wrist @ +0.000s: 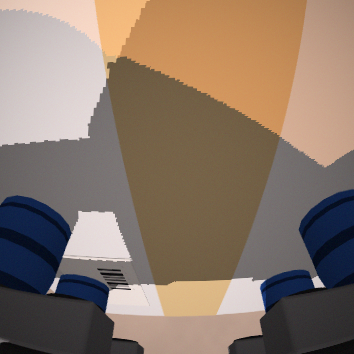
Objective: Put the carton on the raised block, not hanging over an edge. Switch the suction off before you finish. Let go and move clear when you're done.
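Note:
The carton point(50, 90) fills most of the wrist view. Its face is pale, with a wide tan tape strip down the middle and a printed label with dark bars at the lower left. Shadow and warm orange light cross it. My gripper point(184, 267) shows as four blue suction cups, two on each side, at the carton's face. The cups hold the carton; their contact lips are hard to make out. The raised block does not show in this view, and the carton hides what is under it.
A pinkish-brown surface point(180, 330) shows beyond the carton's curved-looking lower edge, between the dark cup mounts. What it belongs to cannot be told.

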